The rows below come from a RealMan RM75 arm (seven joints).
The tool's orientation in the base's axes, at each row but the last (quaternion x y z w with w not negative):
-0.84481, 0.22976, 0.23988, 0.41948
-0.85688, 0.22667, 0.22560, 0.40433
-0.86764, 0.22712, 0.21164, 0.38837
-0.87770, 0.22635, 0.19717, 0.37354
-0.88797, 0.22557, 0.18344, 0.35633
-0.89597, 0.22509, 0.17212, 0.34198
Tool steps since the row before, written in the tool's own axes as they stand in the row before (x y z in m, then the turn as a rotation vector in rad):
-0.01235, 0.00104, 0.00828, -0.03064, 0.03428, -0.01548
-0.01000, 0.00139, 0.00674, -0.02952, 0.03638, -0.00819
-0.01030, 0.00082, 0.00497, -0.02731, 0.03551, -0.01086
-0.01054, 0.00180, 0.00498, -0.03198, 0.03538, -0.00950
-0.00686, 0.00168, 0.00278, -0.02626, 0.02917, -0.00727
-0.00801, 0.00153, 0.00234, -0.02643, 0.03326, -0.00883
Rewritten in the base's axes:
-0.01200, 0.00853, 0.00235, -0.04080, -0.02555, 0.00606
-0.01012, 0.00663, 0.00103, -0.04259, -0.02118, 0.00001
-0.00972, 0.00571, 0.00210, -0.03981, -0.02322, 0.00094
-0.01050, 0.00523, 0.00121, -0.04380, -0.02096, 0.00255
-0.00705, 0.00276, 0.00053, -0.03612, -0.01691, 0.00167
-0.00788, 0.00289, 0.00123, -0.03815, -0.02066, 0.00066

